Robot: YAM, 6 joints.
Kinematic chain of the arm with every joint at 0, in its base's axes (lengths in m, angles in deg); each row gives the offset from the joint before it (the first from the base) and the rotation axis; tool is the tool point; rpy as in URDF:
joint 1: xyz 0 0 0.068 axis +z
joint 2: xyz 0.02 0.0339 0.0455 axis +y
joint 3: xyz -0.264 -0.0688 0 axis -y
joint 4: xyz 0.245 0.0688 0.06 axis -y
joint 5: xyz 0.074 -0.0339 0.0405 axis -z
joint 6: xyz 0.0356 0 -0.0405 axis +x
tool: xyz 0 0 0 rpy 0 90 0
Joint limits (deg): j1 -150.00..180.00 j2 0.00..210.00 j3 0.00..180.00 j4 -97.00..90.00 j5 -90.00..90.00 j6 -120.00..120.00
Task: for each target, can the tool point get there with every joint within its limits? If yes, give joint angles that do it. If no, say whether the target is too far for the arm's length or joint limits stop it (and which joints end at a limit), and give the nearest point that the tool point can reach.
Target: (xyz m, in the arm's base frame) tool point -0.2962 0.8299 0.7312
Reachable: no: too far | nearest point -0.1777 0.4978 0.4783 | short by 0.434 m
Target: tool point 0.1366 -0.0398 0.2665
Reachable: yes | joints -27.74 30.38 19.57 14.72 -52.91 36.74
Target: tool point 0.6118 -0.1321 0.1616
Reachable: yes | joints -9.38 176.78 165.66 24.72 59.38 -43.84
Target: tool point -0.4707 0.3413 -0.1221
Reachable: yes | joints 144.07 187.22 137.79 19.08 0.20 -77.81
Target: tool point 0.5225 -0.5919 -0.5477
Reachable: no: too far | nearest point 0.3357 -0.3803 -0.2715 | short by 0.395 m
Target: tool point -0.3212 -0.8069 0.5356
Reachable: no: too far | nearest point -0.2146 -0.5392 0.3923 | short by 0.322 m
